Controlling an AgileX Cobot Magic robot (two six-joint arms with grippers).
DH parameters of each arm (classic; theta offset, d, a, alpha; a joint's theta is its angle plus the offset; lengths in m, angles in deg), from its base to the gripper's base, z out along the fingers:
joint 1: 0 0.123 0 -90
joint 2: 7.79 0 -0.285 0
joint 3: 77.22 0 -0.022 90
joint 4: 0 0.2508 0 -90
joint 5: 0 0 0.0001 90
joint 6: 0 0.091 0 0
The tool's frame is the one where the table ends.
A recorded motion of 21 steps. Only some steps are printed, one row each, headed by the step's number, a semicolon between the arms.
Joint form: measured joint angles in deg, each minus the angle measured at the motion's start. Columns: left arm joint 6, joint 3, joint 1, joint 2, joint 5, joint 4; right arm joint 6, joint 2, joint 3, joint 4, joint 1, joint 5.
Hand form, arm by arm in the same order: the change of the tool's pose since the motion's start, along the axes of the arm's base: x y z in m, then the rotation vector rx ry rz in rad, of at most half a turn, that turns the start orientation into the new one. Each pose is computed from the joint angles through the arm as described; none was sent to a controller.
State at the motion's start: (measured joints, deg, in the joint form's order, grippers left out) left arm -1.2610 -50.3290 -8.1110 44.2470 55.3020 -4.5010; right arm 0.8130 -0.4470 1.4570 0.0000 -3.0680 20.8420
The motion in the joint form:
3: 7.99 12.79 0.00 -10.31 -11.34 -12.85; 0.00 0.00 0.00 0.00 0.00 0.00
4: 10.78 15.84 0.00 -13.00 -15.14 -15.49; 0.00 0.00 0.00 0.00 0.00 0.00
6: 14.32 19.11 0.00 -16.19 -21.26 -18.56; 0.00 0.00 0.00 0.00 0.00 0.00
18: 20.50 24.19 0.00 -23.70 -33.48 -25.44; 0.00 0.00 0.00 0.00 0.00 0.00
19: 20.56 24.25 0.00 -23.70 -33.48 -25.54; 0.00 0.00 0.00 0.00 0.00 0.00
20: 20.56 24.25 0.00 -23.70 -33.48 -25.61; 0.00 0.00 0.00 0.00 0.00 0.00
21: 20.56 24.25 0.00 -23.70 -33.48 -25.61; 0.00 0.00 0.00 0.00 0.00 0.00
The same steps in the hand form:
3: -0.0275 -0.0092 -0.0321 -0.1423 -0.1525 -0.0887; 0.0000 0.0000 0.0000 0.0000 0.0000 0.0000
4: -0.0330 -0.0097 -0.0387 -0.1581 -0.2175 -0.1030; 0.0000 0.0000 0.0000 0.0000 0.0000 0.0000
6: -0.0379 -0.0088 -0.0427 -0.1726 -0.3285 -0.1058; 0.0000 0.0000 0.0000 0.0000 0.0000 0.0000
18: -0.0527 -0.0037 -0.0416 -0.2195 -0.5838 -0.0714; 0.0000 0.0000 0.0000 0.0000 0.0000 0.0000
19: -0.0526 -0.0037 -0.0419 -0.2202 -0.5829 -0.0716; 0.0000 0.0000 0.0000 0.0000 0.0000 0.0000
20: -0.0526 -0.0038 -0.0419 -0.2214 -0.5827 -0.0715; 0.0000 0.0000 0.0000 0.0000 0.0000 0.0000
21: -0.0526 -0.0038 -0.0419 -0.2214 -0.5827 -0.0715; 0.0000 0.0000 0.0000 0.0000 0.0000 0.0000

